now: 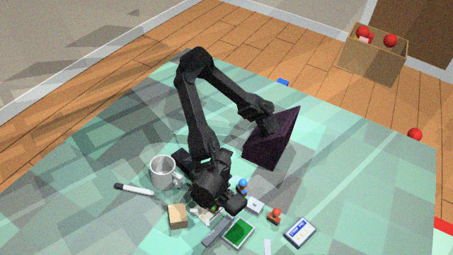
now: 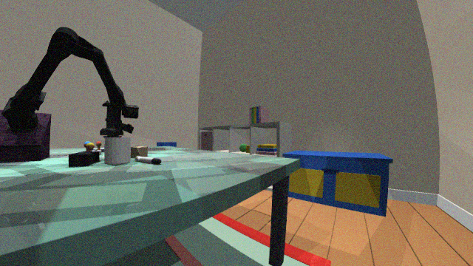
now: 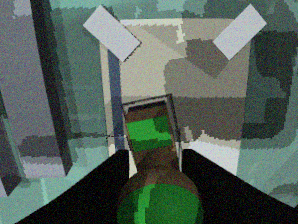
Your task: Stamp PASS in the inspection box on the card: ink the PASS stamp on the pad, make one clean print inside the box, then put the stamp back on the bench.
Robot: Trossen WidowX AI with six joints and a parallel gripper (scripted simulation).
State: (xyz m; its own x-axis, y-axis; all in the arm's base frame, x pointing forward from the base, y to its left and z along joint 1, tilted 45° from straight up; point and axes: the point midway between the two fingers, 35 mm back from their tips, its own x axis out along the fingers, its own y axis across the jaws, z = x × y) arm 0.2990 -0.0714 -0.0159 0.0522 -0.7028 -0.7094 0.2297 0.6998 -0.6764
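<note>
The beige card lies 20 mm below my gripper tip, 10 mm to the right of it and 10 mm ahead of it. Also, from my gripper tip: blue-knobbed stamp (100 mm behind, 40 mm to the left); grey bar (60 mm ahead, 50 mm to the left, 20 mm below); dark green ink pad (100 mm to the left, 40 mm ahead, 20 mm below).
</note>
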